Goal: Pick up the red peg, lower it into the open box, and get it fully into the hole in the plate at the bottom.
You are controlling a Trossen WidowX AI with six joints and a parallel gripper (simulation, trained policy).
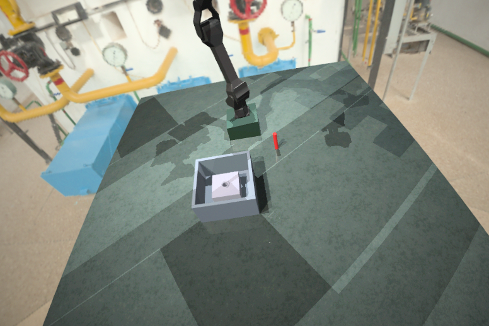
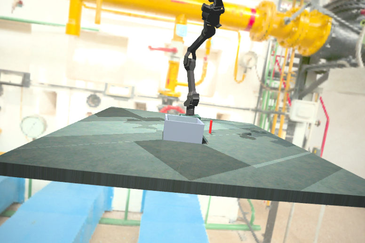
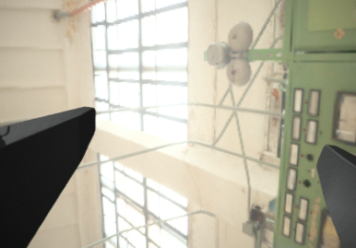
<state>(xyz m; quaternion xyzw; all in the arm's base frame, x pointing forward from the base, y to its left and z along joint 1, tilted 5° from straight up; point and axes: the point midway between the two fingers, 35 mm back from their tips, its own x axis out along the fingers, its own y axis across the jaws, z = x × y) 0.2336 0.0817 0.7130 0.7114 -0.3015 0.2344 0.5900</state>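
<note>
My gripper tip is 77 cm above the red peg, 10 cm to the right of it and 10 cm past it. Round my gripper tip: grey box (79 cm below, 9 cm to the right, 8 cm ahead); then plate (77 cm below, 9 cm to the right, 8 cm ahead).
</note>
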